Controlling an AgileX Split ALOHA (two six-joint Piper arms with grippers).
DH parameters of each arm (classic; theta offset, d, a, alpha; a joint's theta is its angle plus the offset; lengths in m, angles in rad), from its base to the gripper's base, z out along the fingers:
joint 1: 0 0.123 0 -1.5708
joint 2: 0.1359 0 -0.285 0
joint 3: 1.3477 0 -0.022 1.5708
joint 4: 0 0.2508 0 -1.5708
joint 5: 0 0 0.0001 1.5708
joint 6: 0 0.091 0 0
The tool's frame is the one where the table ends.
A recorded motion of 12 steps. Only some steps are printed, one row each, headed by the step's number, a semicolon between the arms.
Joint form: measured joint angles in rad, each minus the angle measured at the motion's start. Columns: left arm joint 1, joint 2, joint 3, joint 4, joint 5, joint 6; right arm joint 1, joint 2, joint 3, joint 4, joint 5, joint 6.
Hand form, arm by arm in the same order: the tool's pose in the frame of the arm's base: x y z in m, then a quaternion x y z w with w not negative. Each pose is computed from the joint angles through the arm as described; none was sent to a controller.
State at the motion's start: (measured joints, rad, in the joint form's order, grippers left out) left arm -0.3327 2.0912 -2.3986 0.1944 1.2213 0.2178; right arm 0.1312 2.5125 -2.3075 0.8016 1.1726 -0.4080
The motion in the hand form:
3: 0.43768 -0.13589 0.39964 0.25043 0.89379 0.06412 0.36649; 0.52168 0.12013 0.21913 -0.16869 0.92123 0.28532 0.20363
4: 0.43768 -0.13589 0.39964 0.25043 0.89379 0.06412 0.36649; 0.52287 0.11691 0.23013 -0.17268 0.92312 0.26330 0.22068
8: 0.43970 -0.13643 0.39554 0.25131 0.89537 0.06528 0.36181; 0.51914 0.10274 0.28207 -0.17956 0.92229 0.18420 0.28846
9: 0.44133 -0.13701 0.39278 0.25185 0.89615 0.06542 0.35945; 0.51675 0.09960 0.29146 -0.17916 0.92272 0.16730 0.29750
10: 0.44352 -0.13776 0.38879 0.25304 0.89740 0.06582 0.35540; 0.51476 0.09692 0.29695 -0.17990 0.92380 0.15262 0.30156
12: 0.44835 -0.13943 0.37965 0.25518 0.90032 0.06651 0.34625; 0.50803 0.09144 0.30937 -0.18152 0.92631 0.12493 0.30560
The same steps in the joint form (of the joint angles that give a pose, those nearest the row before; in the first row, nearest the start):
3: 0.0000 0.0000 0.0000 -0.0240 0.0000 0.0000; 0.0010 -0.0024 -0.1444 -0.1757 0.0589 0.0764
4: 0.0000 0.0000 0.0000 -0.0240 0.0000 0.0000; 0.0010 -0.0084 -0.1801 -0.2229 0.0587 0.0890
8: 0.0000 0.0071 0.0031 -0.0223 0.0000 0.0000; -0.0011 -0.0687 -0.2722 -0.3871 0.0542 0.1271
9: 0.0000 0.0132 0.0031 -0.0223 -0.0011 0.0000; -0.0011 -0.0872 -0.2750 -0.4225 0.0542 0.1346
10: 0.0000 0.0219 0.0030 -0.0223 -0.0010 0.0009; -0.0011 -0.1025 -0.2692 -0.4525 0.0542 0.1368
12: 0.0000 0.0414 0.0031 -0.0222 -0.0011 0.0018; -0.0011 -0.1475 -0.2366 -0.5088 0.0563 0.1394

